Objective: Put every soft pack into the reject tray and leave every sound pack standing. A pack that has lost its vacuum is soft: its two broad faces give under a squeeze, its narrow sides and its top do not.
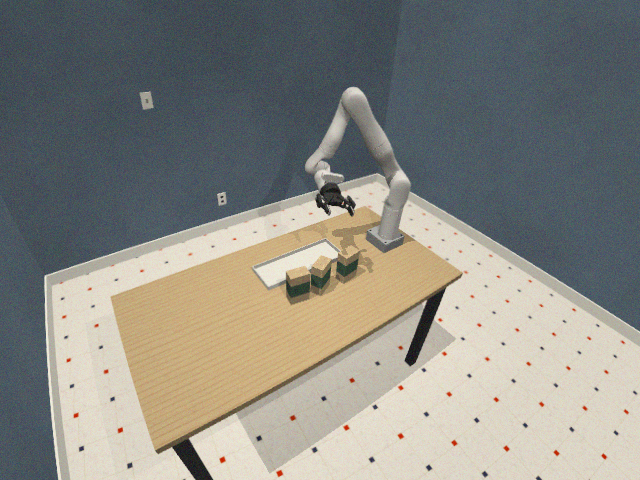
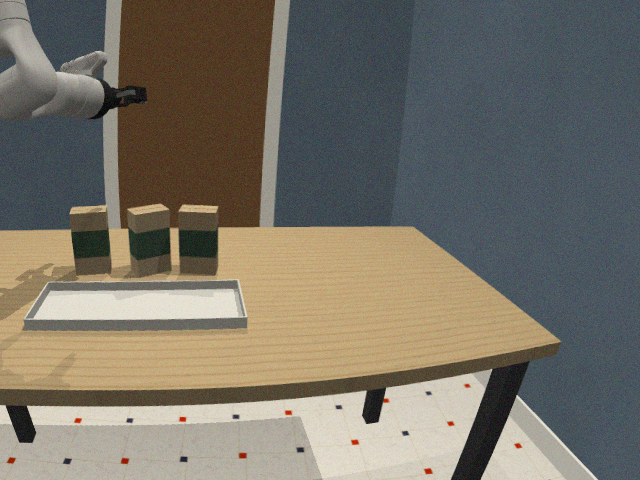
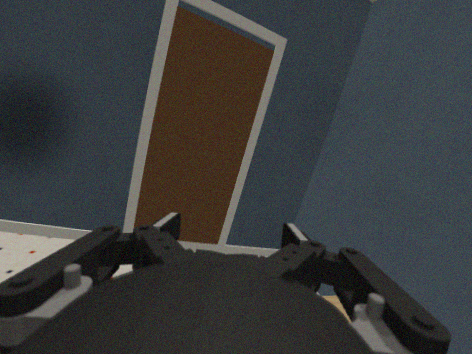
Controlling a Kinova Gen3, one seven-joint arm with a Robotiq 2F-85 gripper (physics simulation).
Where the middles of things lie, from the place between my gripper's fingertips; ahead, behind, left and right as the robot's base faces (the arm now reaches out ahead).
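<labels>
White reject tray [image 2: 195, 304]: my gripper a good way to the left of it, a hair short of it, far above it.
</labels>
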